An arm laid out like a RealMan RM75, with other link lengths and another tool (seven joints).
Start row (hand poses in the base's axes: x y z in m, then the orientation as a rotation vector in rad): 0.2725, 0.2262, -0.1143, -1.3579, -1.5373, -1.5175
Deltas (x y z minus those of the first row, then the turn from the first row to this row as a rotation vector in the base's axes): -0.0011, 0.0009, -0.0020, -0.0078, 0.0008, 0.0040; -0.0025, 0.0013, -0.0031, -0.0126, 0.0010, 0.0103; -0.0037, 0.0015, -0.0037, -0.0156, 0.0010, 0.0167; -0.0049, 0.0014, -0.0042, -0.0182, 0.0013, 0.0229; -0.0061, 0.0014, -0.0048, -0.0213, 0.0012, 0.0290; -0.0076, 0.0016, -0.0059, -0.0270, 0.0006, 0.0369; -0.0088, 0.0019, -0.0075, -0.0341, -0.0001, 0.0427; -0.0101, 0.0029, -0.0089, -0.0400, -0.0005, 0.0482; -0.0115, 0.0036, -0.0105, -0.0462, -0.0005, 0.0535; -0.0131, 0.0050, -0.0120, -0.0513, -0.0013, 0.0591; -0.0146, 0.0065, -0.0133, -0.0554, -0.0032, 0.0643; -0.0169, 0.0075, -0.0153, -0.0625, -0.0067, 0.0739; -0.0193, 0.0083, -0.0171, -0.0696, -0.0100, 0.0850; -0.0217, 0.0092, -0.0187, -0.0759, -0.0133, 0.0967; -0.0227, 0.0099, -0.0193, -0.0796, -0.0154, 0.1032; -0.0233, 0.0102, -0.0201, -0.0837, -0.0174, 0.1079
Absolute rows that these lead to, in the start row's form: 0.2714, 0.2271, -0.1163, -1.3589, -1.5461, -1.5099; 0.2700, 0.2275, -0.1174, -1.3556, -1.5534, -1.5031; 0.2688, 0.2277, -0.1180, -1.3511, -1.5592, -1.4975; 0.2676, 0.2276, -0.1185, -1.3467, -1.5642, -1.4919; 0.2664, 0.2276, -0.1191, -1.3425, -1.5700, -1.4865; 0.2649, 0.2278, -0.1202, -1.3376, -1.5793, -1.4789; 0.2637, 0.2281, -0.1218, -1.3355, -1.5890, -1.4718; 0.2624, 0.2291, -0.1232, -1.3332, -1.5972, -1.4653; 0.2610, 0.2298, -0.1248, -1.3314, -1.6054, -1.4584; 0.2594, 0.2312, -0.1263, -1.3282, -1.6131, -1.4526; 0.2579, 0.2327, -0.1276, -1.3243, -1.6204, -1.4486; 0.2556, 0.2337, -0.1296, -1.3168, -1.6333, -1.4415; 0.2532, 0.2345, -0.1314, -1.3079, -1.6467, -1.4333; 0.2508, 0.2354, -0.1330, -1.2979, -1.6595, -1.4251; 0.2498, 0.2361, -0.1336, -1.2923, -1.6670, -1.4207; 0.2492, 0.2364, -0.1344, -1.2887, -1.6740, -1.4170
